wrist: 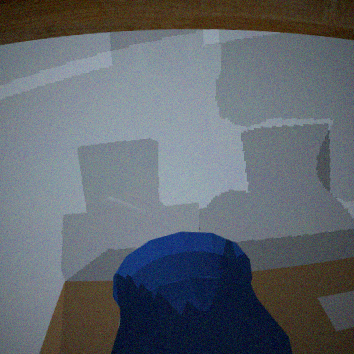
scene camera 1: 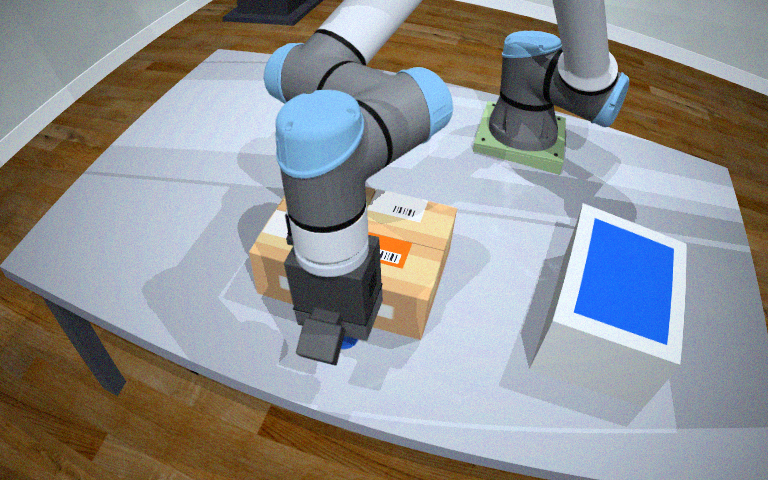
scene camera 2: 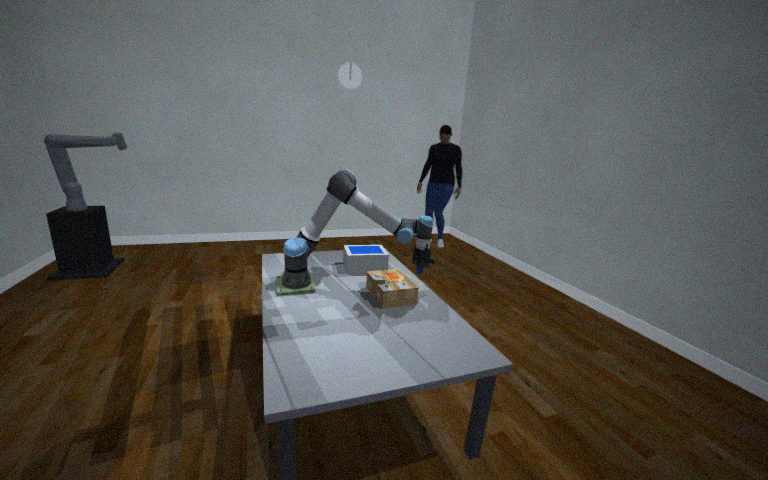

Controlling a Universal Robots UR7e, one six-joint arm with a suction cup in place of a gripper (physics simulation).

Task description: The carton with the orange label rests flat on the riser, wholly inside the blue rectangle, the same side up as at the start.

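Places are measured from the arm's base along level axes (x ahead, y left, z up), in millimetres.
Where they show: hand, tool point: [wrist: 183,289] [scene camera 2: 419,272]; arm's base, link origin: [scene camera 1: 523,131] [scene camera 2: 296,282].
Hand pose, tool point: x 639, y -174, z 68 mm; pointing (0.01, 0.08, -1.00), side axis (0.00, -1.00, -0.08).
Note:
Things, the pixels of their top centre, and the offset from my tool point. Level surfaces: height alone.
- carton with the orange label, top centre: [scene camera 1: 390,263] [scene camera 2: 395,273] 137 mm back, 20 mm left, 3 mm down
- white riser, top centre: [scene camera 1: 630,277] [scene camera 2: 365,249] 191 mm back, 365 mm left, 25 mm up
- blue rectangle, top centre: [scene camera 1: 630,277] [scene camera 2: 365,249] 191 mm back, 365 mm left, 25 mm up
- table, surface height: 95 mm down
The carton with the orange label [scene camera 1: 423,277] [scene camera 2: 393,276] stands flat on the table, label up, pressed against other cartons. My arm partly covers it in the first scene view. The left part of its side wall [wrist: 90,312] shows low in the wrist view. The white riser [scene camera 1: 606,353] [scene camera 2: 365,263] stands apart from the cartons, with the blue rectangle [scene camera 1: 625,283] [scene camera 2: 365,249] bare on its top. My gripper, a blue suction cup [scene camera 1: 348,343] [scene camera 2: 419,270] [wrist: 182,270], is open and holds nothing. It hangs beside the cartons on their table-edge side, over the table, off the orange label.
White-labelled cartons [scene camera 1: 438,217] [scene camera 2: 400,297] adjoin the orange-labelled one. The arm's green base plate [scene camera 1: 518,155] [scene camera 2: 295,289] is on the far side of the table [scene camera 1: 141,226] [scene camera 2: 362,362]. A person [scene camera 2: 443,164] and another robot arm on a black pedestal [scene camera 2: 82,240] stand beyond the table.

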